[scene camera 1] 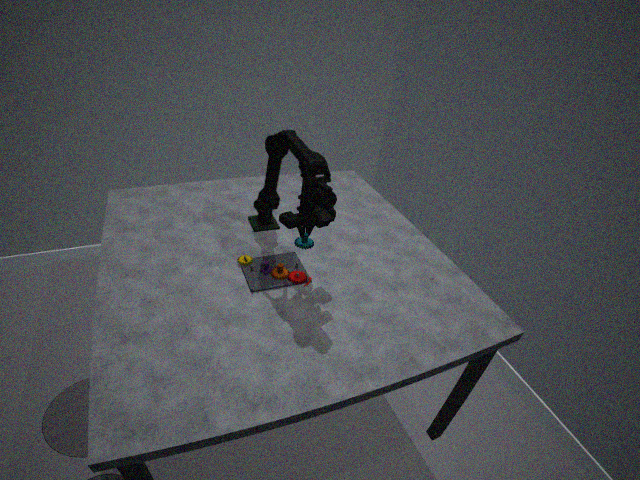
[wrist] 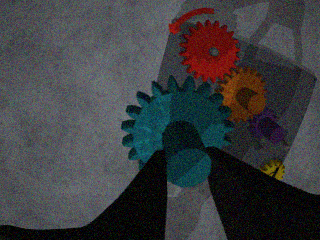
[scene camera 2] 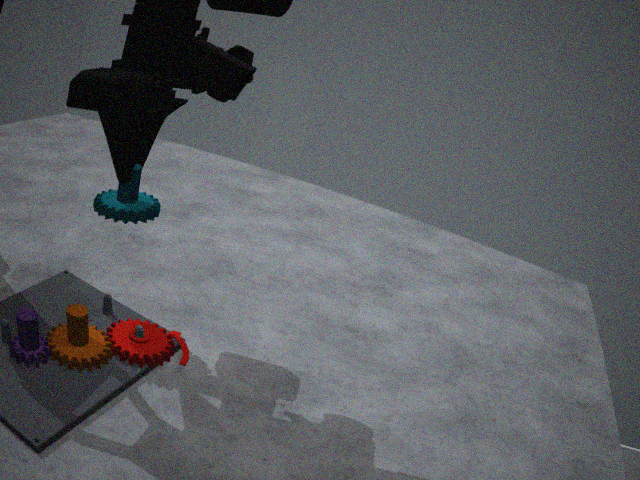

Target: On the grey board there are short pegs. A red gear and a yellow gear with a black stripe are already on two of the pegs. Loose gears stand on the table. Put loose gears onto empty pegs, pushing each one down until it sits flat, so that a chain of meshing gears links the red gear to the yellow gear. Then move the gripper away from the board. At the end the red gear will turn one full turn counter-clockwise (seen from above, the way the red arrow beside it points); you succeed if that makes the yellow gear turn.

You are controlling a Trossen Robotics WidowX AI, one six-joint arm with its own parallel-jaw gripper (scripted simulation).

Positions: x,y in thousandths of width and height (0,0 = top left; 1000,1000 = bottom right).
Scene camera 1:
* my gripper: 476,493
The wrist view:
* my gripper: 580,652
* orange gear: 761,385
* red gear: 614,206
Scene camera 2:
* my gripper: 201,374
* orange gear: 121,718
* red gear: 246,722
